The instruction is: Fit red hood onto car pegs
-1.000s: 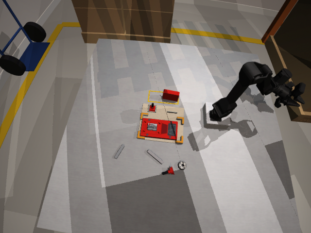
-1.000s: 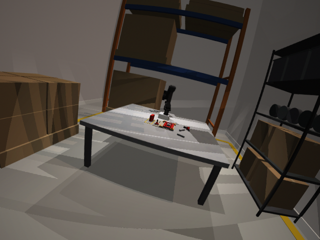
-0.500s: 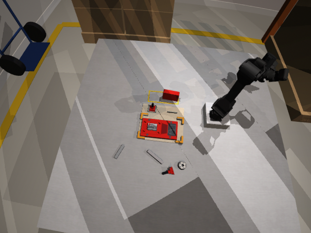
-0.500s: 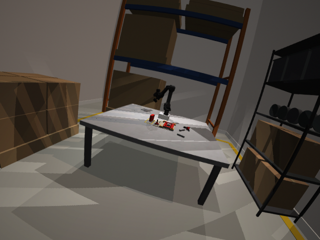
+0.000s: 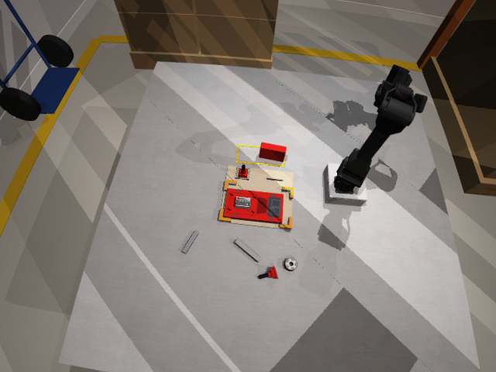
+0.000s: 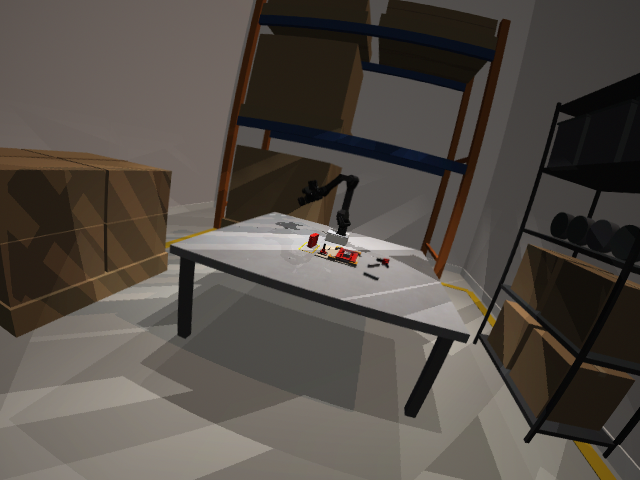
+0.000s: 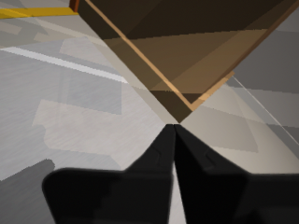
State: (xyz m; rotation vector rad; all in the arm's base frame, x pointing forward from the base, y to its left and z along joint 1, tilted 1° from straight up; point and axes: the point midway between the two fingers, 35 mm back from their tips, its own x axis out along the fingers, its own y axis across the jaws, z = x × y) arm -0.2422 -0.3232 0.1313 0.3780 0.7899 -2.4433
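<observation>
Now: gripper tip 53 cm short of the red hood, 21 cm to the right of it and 15 cm above it. From my gripper tip the other things lie so: grey engine block 62 cm ahead, 42 cm to the left, 16 cm below.
</observation>
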